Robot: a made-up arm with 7 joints. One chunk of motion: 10 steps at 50 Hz.
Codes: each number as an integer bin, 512 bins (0 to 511) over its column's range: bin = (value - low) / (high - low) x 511, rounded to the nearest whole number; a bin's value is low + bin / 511 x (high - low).
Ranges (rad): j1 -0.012..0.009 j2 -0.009..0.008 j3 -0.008..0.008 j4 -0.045..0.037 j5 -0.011..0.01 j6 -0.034..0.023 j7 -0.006..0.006
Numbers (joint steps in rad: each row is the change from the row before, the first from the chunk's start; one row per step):
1: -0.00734 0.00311 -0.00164 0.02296 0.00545 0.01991 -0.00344
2: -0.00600 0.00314 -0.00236 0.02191 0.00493 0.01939 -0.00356
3: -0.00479 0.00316 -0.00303 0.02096 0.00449 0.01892 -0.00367
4: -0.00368 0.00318 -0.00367 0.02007 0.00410 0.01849 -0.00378
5: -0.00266 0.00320 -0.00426 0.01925 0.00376 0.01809 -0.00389
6: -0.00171 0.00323 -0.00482 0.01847 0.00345 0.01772 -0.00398
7: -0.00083 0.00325 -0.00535 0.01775 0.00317 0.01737 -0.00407
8: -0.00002 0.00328 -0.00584 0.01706 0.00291 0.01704 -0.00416
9: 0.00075 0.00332 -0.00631 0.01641 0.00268 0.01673 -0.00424
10: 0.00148 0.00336 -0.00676 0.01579 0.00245 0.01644 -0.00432
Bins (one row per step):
1: 113 364 203 424 400 483 109
2: 146 365 180 417 388 479 104
3: 175 366 159 411 377 474 99
4: 202 366 138 405 367 471 95
5: 227 367 119 400 359 467 90
6: 250 368 102 396 352 464 86
7: 272 368 85 391 345 461 82
8: 292 369 69 387 338 458 78
9: 310 370 54 383 333 455 75
10: 328 372 40 379 327 452 72

